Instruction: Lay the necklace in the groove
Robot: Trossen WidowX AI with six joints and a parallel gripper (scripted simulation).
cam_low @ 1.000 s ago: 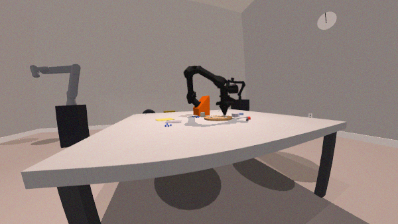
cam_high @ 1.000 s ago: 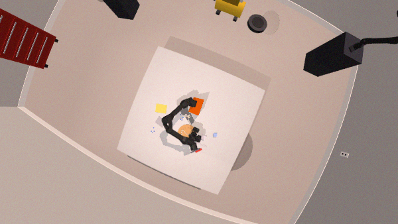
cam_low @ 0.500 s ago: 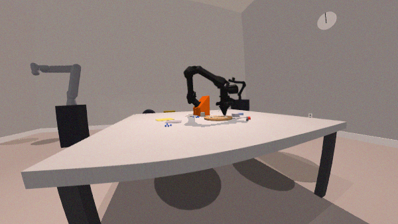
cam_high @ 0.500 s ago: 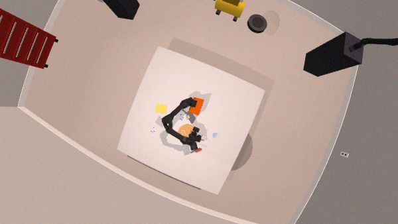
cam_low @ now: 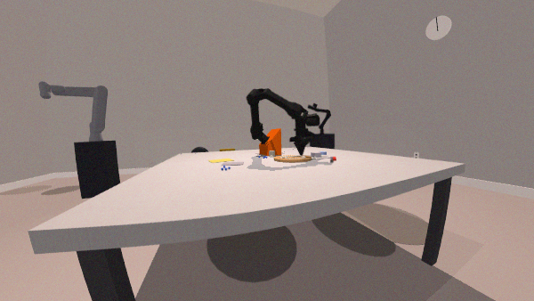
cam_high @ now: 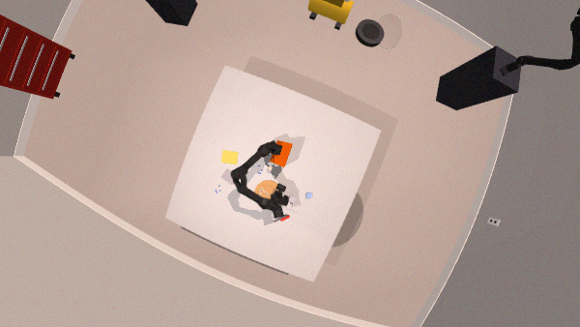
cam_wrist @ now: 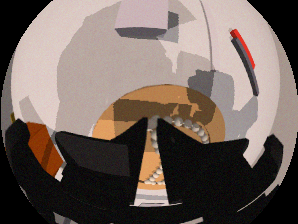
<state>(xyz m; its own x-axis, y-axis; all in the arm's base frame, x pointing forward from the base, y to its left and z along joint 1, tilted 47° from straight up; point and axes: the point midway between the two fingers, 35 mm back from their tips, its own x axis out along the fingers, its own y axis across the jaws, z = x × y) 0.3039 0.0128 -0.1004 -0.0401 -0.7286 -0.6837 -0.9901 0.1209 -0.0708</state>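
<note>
My gripper tip is 7 cm to the left of the round tan bead board, 1 cm short of it and 1 cm above it. Round my gripper tip: tool: 16 cm ahead, 9 cm to the left, 1 cm below; white square: 11 cm to the left, 1 cm below; pale blue cube: 22 cm to the left, 6 cm behind, 1 cm below.
</note>
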